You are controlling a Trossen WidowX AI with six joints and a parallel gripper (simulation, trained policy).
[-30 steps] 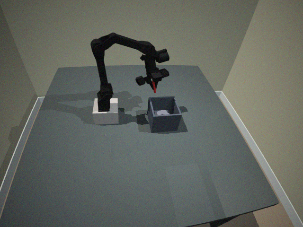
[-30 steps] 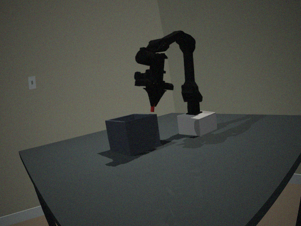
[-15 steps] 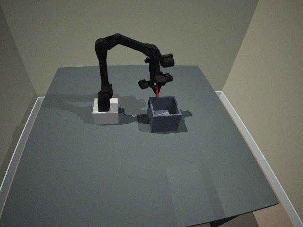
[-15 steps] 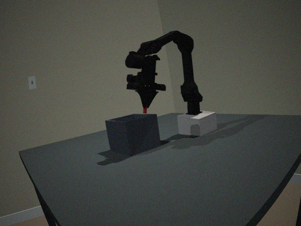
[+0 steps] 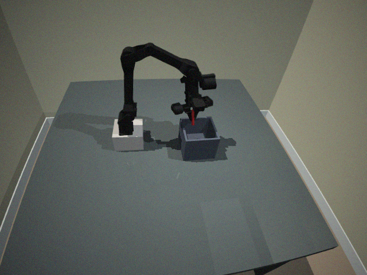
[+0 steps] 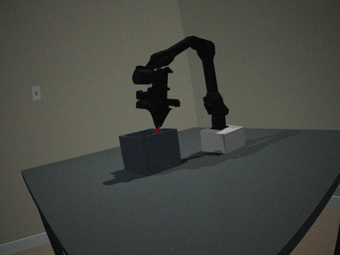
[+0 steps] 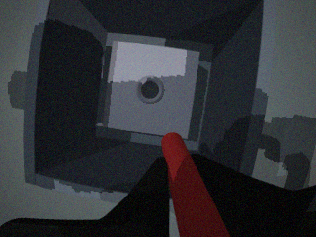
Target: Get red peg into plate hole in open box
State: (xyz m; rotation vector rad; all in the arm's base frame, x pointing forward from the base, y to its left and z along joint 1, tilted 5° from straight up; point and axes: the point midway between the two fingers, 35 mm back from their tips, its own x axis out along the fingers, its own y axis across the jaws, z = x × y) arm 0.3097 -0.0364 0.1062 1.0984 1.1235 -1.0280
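Right now my gripper tip is 3 cm short of the plate, 4 cm to the left of it and 11 cm above it. Round my gripper tip: red peg 2 cm above.
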